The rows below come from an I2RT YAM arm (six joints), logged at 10 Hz.
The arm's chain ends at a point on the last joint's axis. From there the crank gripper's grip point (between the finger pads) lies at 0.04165 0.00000 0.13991 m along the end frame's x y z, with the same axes.
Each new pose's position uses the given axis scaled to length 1; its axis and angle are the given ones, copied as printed.
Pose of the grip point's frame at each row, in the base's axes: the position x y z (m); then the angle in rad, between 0 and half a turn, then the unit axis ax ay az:
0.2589, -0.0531, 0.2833, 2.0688, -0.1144, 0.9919, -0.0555
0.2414, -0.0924, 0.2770, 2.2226, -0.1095, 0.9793, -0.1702
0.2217, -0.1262, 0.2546, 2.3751, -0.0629, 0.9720, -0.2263
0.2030, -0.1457, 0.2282, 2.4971, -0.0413, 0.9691, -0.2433
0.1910, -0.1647, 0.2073, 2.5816, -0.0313, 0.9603, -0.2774
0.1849, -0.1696, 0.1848, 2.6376, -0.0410, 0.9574, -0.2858
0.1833, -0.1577, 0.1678, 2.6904, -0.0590, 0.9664, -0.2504
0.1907, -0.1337, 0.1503, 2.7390, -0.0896, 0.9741, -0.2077
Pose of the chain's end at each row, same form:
0.1548, -0.0468, 0.3854, 2.0688, -0.1144, 0.9919, -0.0555
0.1527, -0.0543, 0.3865, 2.2226, -0.1095, 0.9793, -0.1702
0.1537, -0.0684, 0.3701, 2.3751, -0.0629, 0.9720, -0.2263
0.1522, -0.0807, 0.3486, 2.4971, -0.0413, 0.9691, -0.2433
0.1526, -0.0897, 0.3265, 2.5816, -0.0313, 0.9603, -0.2774
0.1535, -0.0917, 0.3042, 2.6376, -0.0410, 0.9574, -0.2858
0.1576, -0.0879, 0.2934, 2.6904, -0.0590, 0.9664, -0.2504
0.1700, -0.0739, 0.2818, 2.7390, -0.0896, 0.9741, -0.2077

